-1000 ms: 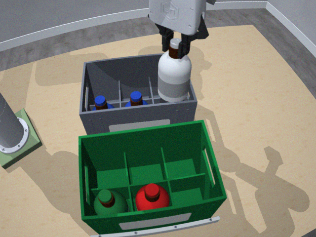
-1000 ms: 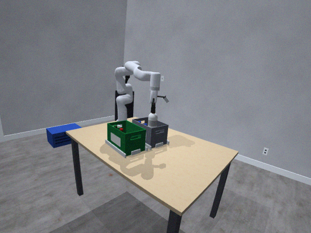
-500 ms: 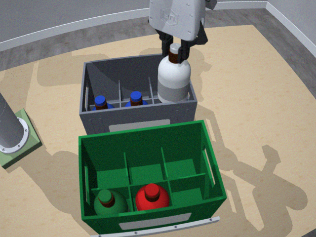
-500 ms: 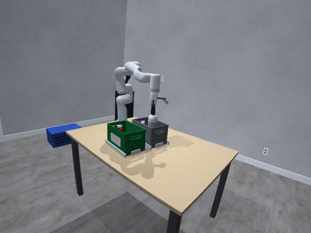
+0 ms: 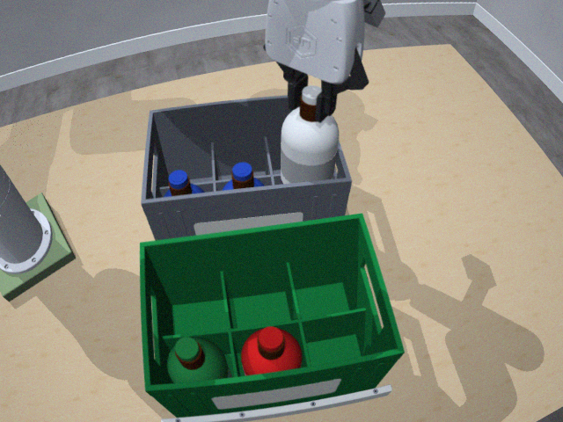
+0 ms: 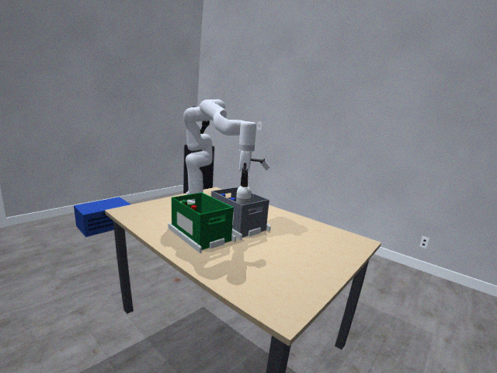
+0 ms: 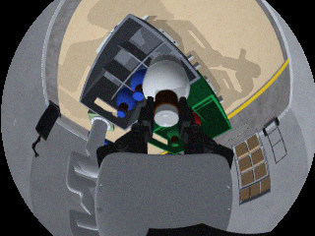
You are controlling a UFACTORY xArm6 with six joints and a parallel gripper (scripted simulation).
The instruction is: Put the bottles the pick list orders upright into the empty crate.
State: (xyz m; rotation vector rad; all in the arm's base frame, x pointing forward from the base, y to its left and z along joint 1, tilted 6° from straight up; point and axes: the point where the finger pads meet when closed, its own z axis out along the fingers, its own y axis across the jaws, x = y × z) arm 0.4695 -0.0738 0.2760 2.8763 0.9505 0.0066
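Now: the white-label bottle 7 cm below my hand. The rest, counted from my hand: red-label bottle (22 cm to the right, 19 cm below, 12 cm behind); then green crate (20 cm below, 18 cm to the right, 12 cm behind); then grey crate (20 cm below, 8 cm behind, 6 cm to the left).
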